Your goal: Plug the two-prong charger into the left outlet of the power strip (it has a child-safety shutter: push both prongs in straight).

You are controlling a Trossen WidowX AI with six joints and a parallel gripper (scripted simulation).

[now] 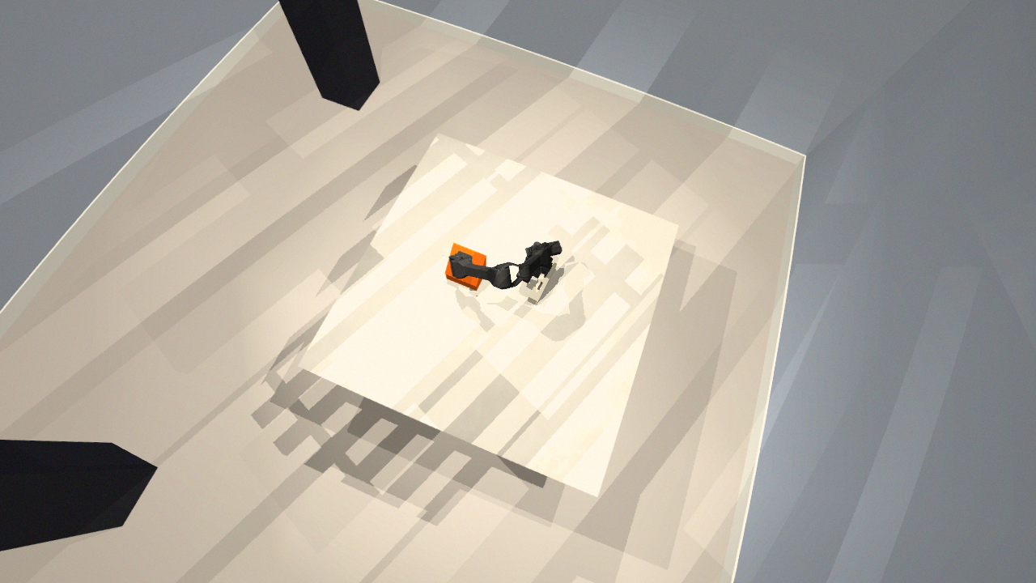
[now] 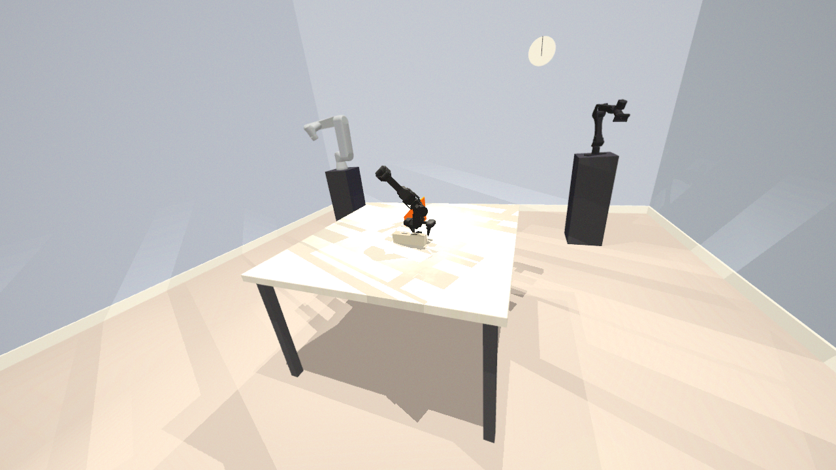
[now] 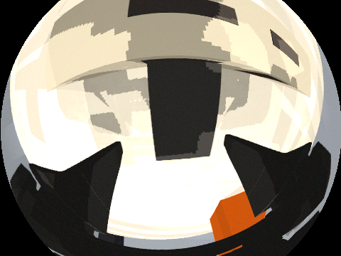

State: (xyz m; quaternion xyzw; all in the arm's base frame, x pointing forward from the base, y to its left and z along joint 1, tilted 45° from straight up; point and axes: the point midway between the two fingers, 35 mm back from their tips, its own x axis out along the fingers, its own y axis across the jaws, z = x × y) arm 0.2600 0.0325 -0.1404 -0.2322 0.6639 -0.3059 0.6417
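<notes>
Now: the black two-prong charger 50 mm ahead of my gripper tip, 10 mm to the right of it and 10 mm above it.
</notes>
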